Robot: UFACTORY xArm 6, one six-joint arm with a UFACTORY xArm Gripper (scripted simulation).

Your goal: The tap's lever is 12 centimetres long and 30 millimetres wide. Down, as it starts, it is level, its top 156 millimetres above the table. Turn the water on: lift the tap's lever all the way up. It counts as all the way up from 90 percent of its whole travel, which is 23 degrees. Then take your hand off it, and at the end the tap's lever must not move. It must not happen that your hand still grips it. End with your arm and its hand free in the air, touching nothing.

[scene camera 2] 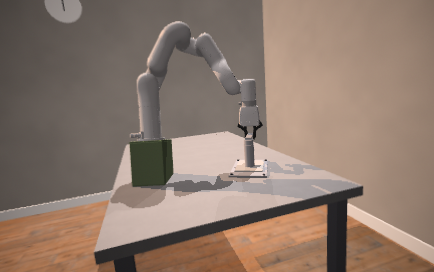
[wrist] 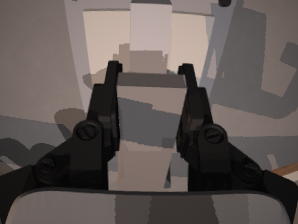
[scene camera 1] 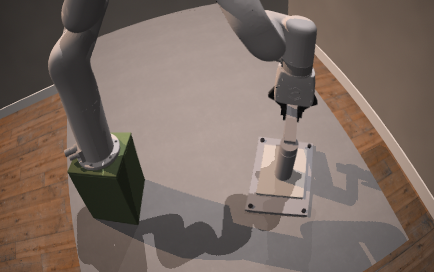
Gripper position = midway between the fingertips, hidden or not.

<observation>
In view: the gripper (scene camera 1: 290,117) and a tap lever (wrist: 150,105).
The gripper is seen too in the wrist view (wrist: 149,81).
</observation>
